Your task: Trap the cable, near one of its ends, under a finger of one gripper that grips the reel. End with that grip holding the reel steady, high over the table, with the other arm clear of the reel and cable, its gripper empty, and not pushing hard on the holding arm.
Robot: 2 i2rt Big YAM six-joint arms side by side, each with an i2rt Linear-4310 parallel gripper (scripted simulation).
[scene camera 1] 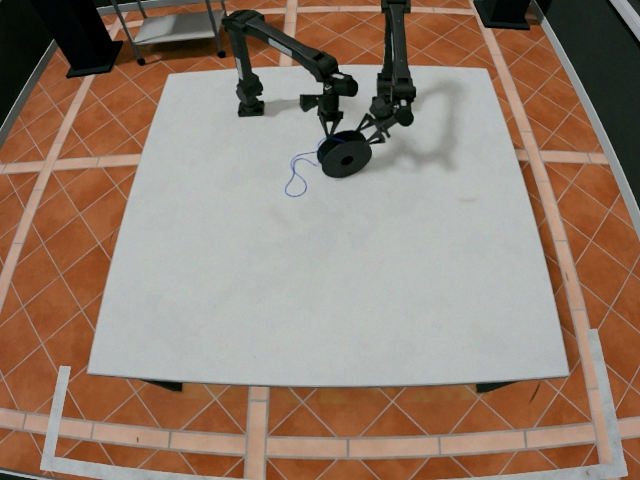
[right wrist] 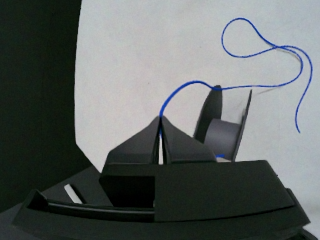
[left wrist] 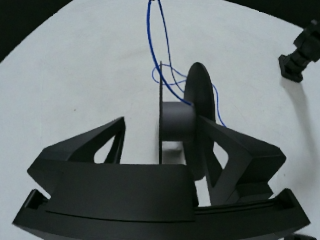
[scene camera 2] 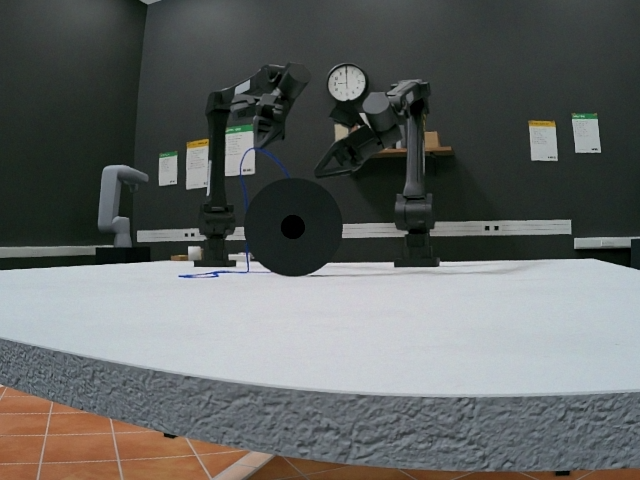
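Looking through scene camera 1 and scene camera 2, I see a black reel, and on this reel (scene camera 1: 347, 160) and (scene camera 2: 293, 227) are the same spot. The reel is also visible to me in the left wrist view (179, 119), and again in the right wrist view (222, 137).
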